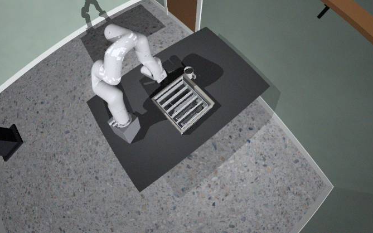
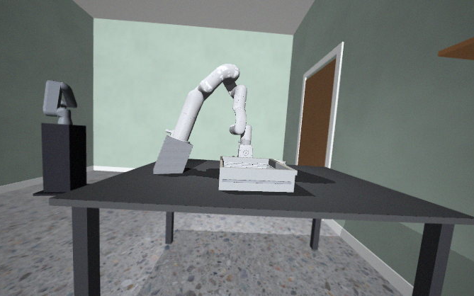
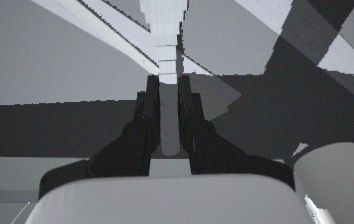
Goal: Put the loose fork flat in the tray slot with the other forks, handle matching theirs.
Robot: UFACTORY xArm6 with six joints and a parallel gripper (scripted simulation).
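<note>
Right now the tray is 4 cm behind my hand, 28 cm to the right of it and 3 cm above it. From my hand the other things lie so: white mug 20 cm ahead, 13 cm to the right, 1 cm above.
</note>
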